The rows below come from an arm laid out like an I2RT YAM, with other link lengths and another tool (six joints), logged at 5 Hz.
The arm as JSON. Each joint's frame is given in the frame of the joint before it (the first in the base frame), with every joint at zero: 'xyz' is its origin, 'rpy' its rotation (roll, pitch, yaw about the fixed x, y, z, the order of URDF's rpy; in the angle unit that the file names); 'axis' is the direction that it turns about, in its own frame. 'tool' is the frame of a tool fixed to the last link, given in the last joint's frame.
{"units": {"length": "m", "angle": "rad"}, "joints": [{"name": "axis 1", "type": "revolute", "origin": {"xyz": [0.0, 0.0, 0.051], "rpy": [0.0, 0.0, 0.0]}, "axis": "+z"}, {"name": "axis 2", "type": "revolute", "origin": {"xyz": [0.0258, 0.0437, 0.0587], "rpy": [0.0, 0.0, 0.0]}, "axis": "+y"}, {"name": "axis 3", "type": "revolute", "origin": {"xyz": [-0.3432, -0.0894, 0.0], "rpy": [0.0, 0.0, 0.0]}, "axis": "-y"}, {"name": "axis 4", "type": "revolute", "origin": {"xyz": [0.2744, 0.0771, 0.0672], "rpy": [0.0, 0.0, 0.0]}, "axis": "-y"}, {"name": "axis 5", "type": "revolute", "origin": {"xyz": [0.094, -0.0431, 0.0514], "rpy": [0.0, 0.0, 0.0]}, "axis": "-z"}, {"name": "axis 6", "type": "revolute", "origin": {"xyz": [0.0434, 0.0, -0.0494], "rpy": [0.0, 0.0, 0.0]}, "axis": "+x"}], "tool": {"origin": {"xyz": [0.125, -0.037, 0.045], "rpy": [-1.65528, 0.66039, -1.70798]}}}
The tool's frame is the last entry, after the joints.
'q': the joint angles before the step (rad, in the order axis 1, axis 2, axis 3, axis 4, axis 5, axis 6). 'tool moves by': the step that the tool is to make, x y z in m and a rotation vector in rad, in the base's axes. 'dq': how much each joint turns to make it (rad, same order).
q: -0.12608, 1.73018, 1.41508, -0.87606, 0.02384, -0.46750
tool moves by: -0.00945, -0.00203, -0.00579, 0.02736, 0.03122, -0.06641
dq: 0.00268, 0.00001, -0.00076, -0.03546, 0.00268, 0.07287
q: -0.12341, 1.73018, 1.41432, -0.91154, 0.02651, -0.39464
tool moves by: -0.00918, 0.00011, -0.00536, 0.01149, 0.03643, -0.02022
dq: 0.00038, 0.00000, -0.00001, -0.03813, 0.00000, 0.02174
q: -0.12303, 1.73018, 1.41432, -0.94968, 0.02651, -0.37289
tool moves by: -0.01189, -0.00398, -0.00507, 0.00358, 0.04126, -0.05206
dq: 0.00000, -0.00037, 0.00039, -0.04386, 0.01602, 0.04958
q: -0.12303, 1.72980, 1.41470, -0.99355, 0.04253, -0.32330
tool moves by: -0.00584, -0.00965, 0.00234, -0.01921, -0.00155, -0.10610
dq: 0.00649, -0.00418, 0.00000, -0.00724, 0.04731, 0.10414
